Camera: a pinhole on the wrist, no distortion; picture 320 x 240 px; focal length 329.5 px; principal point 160.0 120.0 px. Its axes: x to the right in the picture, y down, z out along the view. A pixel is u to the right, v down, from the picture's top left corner.
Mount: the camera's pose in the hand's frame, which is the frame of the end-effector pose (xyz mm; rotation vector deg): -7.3 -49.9 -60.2 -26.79 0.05 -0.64
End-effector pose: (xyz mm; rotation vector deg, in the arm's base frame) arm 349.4 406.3 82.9 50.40 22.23 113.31
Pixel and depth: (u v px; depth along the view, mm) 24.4 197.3 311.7
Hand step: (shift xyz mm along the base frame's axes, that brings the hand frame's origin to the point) 79.8 -210.2 162.0
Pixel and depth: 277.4 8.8 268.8
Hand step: 134.8 64.2 185.5
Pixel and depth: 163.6 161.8 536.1
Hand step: 121.1 -162.7 415.8
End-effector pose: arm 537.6 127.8 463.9 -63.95 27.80 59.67
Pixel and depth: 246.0 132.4 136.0
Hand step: -9.7 66.4 -5.9
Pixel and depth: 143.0 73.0 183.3
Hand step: -34.9 97.1 54.6
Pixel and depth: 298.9 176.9 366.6
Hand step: -116.8 290.1 -102.1
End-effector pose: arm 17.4 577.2 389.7 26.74 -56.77 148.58
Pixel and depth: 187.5 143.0 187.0
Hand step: -8.3 -99.8 48.3
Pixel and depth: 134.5 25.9 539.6
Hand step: 111.2 -384.6 293.6
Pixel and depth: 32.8 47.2 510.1
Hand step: 230.8 -399.7 183.5
